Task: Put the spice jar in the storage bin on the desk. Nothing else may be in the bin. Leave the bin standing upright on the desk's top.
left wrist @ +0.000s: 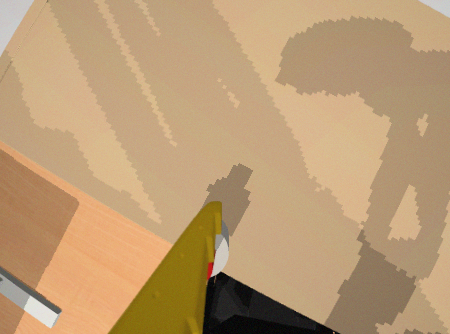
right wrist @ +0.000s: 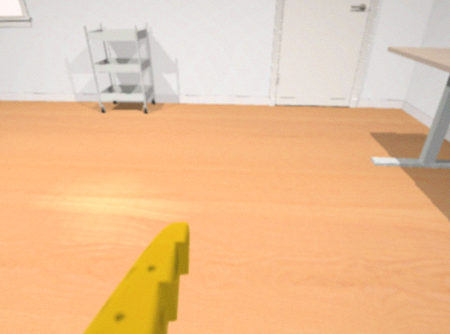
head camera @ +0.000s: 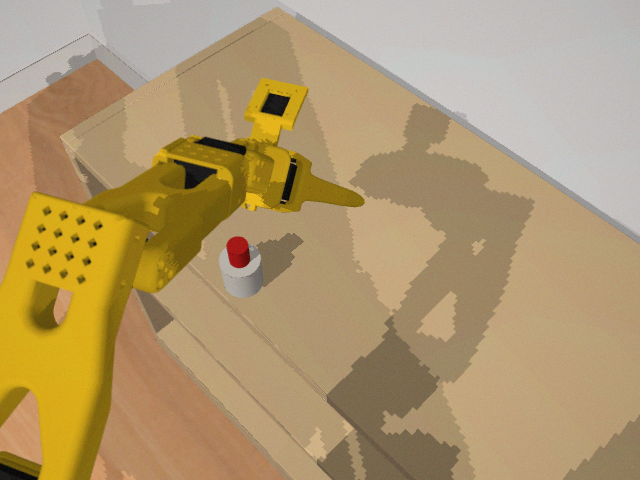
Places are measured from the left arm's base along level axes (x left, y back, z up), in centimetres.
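Pixels of known places: left hand, its tool point: [left wrist: 221, 213]; right hand, its tool point: [right wrist: 188, 241].
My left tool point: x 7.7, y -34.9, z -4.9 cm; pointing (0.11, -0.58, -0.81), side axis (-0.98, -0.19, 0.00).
Observation:
Behind a point stands the place of what it marks.
The spice jar [head camera: 242, 280] {x 7.2, y -28.4, z -13.0 cm} [left wrist: 221, 256] {x 7.0, y -30.0, z -12.4 cm}, a white cylinder with a red cap, stands upright on the desk [head camera: 558, 320] {x -21.8, y -41.2, z -16.5 cm} [left wrist: 280, 215] {x 1.8, y -33.4, z -16.5 cm} near its edge, left of centre in the head view. In the left wrist view the jaw partly hides it. My left gripper [head camera: 357, 200] [left wrist: 218, 211] is open and empty, above the desk; in the head view its visible jaw points right, above and to the right of the jar. My right gripper [right wrist: 182, 233] shows one notched jaw over the floor and is fully open. The storage bin does not show in these views.
A wall [head camera: 516, 62] {x -6.9, y -65.8, z -7.8 cm} runs along the desk's far side. A grey metal foot [left wrist: 42, 310] stands on the floor at lower left of the left wrist view. The right wrist view shows a white trolley [right wrist: 117, 35] {x -55.8, y 303.1, z -7.3 cm}, a door [right wrist: 322, 55] {x 130.9, y 284.4, z -26.8 cm} and a table top [right wrist: 425, 55] {x 104.9, y 144.6, z -5.5 cm} at right.

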